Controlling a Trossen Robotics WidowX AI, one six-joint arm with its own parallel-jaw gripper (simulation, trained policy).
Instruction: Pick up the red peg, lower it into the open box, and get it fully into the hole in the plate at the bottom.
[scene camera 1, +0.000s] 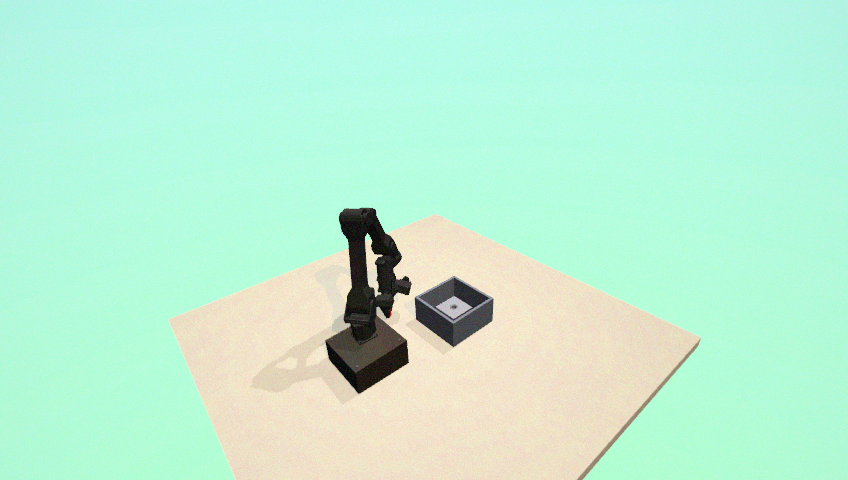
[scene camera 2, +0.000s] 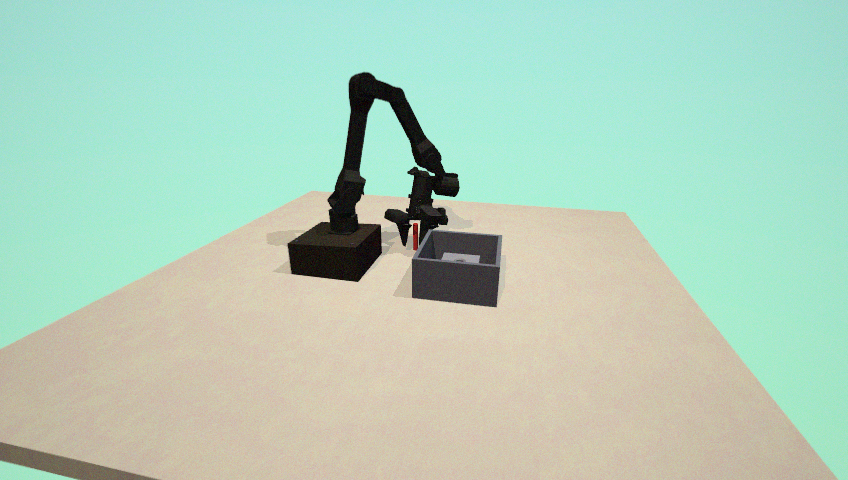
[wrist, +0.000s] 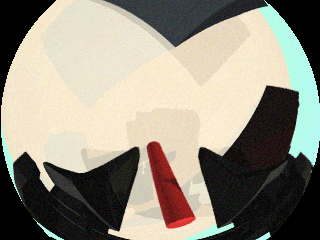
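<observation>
Red peg (wrist: 175, 209). Grey box (scene camera 2: 432, 278), (scene camera 1: 454, 332). The gripper (scene camera 2: 412, 246), (scene camera 1: 389, 314), (wrist: 169, 152).
</observation>
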